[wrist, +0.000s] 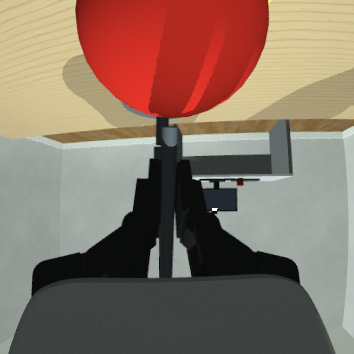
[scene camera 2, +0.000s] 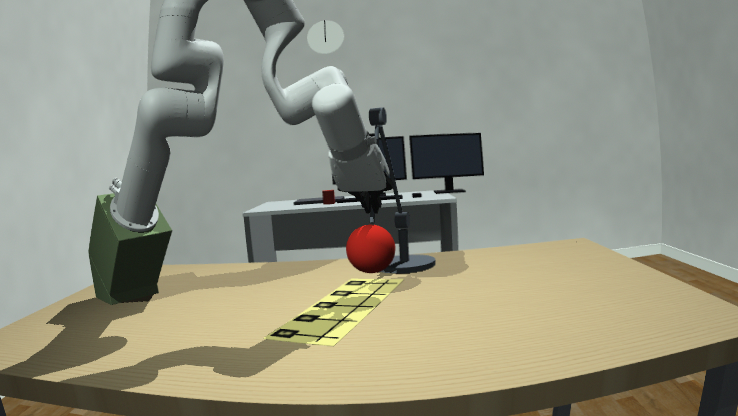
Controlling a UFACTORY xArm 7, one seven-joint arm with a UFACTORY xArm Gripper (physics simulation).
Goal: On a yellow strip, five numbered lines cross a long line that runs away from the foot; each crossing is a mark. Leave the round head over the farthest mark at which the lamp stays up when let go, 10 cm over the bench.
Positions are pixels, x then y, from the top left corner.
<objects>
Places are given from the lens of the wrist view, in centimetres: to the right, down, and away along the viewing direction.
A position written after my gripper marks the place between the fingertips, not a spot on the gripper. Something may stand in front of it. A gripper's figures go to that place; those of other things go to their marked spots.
my gripper (wrist: 167, 175): -1, 0, 13
round red head (wrist: 172, 66): 0, -4, 7
</objects>
